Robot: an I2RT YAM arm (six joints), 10 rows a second.
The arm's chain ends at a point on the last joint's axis. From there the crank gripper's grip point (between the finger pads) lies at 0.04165 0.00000 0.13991 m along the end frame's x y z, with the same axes.
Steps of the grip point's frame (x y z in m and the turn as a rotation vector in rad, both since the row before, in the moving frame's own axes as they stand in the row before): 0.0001 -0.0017 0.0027 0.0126 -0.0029 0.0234; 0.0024 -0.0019 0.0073 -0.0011 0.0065 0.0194; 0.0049 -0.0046 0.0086 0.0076 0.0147 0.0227; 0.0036 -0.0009 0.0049 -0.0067 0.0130 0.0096; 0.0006 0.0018 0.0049 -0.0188 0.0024 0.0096; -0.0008 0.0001 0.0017 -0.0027 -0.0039 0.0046; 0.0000 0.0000 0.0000 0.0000 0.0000 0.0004; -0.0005 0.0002 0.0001 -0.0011 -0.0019 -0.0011; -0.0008 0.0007 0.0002 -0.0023 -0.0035 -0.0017
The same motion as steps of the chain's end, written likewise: 0.0005 -0.0009 0.0026 0.0126 -0.0029 0.0234; 0.0015 -0.0029 0.0076 -0.0011 0.0065 0.0194; 0.0028 -0.0045 0.0092 0.0076 0.0147 0.0227; 0.0018 -0.0022 0.0055 -0.0067 0.0130 0.0096; 0.0003 -0.0012 0.0050 -0.0188 0.0024 0.0096; -0.0003 -0.0005 0.0015 -0.0027 -0.0039 0.0046; 0.0000 0.0000 0.0000 0.0000 0.0000 0.0004; -0.0002 0.0001 0.0000 -0.0011 -0.0019 -0.0011; -0.0003 0.0004 0.0001 -0.0023 -0.0035 -0.0017
